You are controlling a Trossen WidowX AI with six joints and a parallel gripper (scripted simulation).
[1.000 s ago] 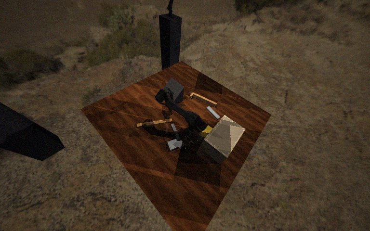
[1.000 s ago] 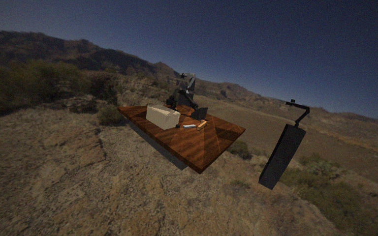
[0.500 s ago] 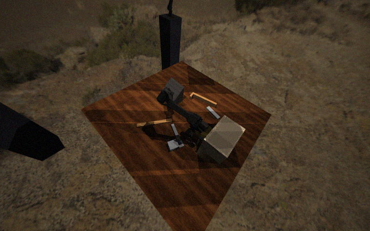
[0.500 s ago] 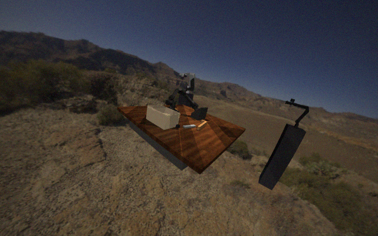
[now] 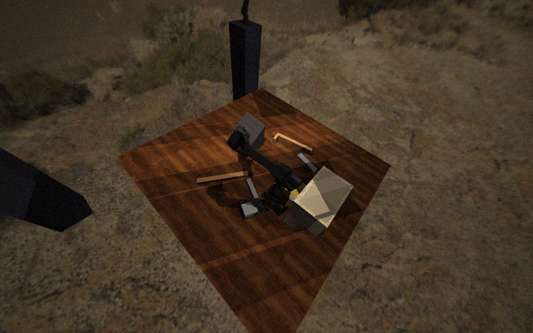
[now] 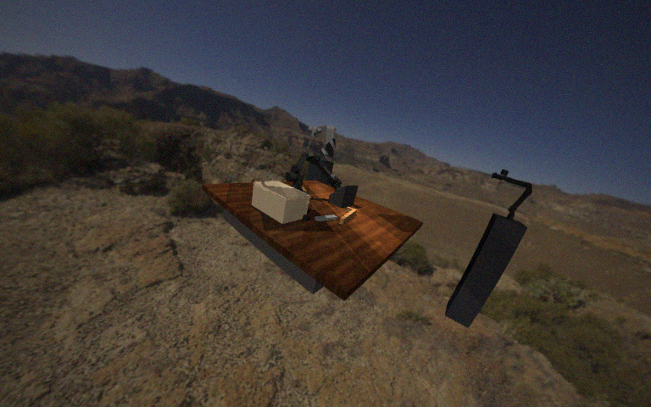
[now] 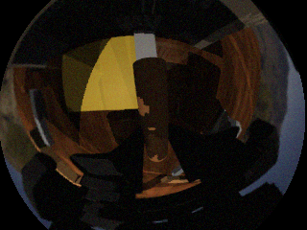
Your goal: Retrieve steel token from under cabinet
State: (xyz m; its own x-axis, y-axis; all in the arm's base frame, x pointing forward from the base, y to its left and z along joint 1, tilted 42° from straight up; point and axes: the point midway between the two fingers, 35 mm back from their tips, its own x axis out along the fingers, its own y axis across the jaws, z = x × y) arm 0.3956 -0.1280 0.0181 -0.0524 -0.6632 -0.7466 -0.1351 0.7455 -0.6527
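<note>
Now: gripper tip 60 mm past the grey scraper and 130 mm to the left of it. The rest, counted from my gripper tip: steel token 220 mm ahead, 70 mm to the left; then grey block 30 mm behind, 210 mm to the right, 10 mm above; then grey bar 10 mm ahead, 300 mm to the left.
</note>
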